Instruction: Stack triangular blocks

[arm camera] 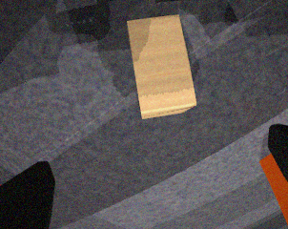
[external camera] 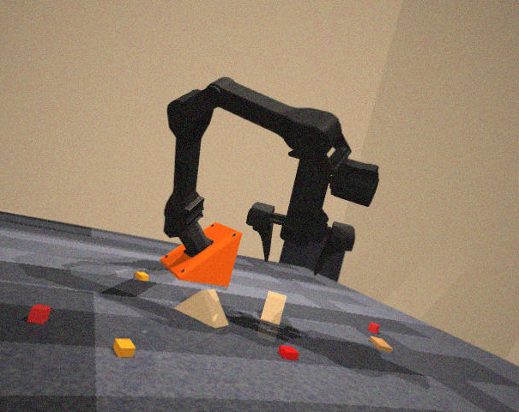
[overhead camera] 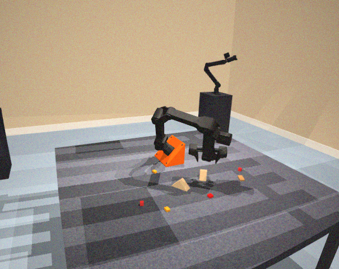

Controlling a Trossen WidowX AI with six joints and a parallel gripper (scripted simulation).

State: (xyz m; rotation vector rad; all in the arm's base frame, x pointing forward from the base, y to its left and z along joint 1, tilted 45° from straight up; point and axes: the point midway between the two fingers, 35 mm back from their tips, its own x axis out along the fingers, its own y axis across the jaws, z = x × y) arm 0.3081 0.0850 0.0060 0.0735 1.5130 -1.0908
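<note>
Now: the triangular block 16 cm to the right of my gripper tip, 8 cm below it and 1 cm ahead of it.
</note>
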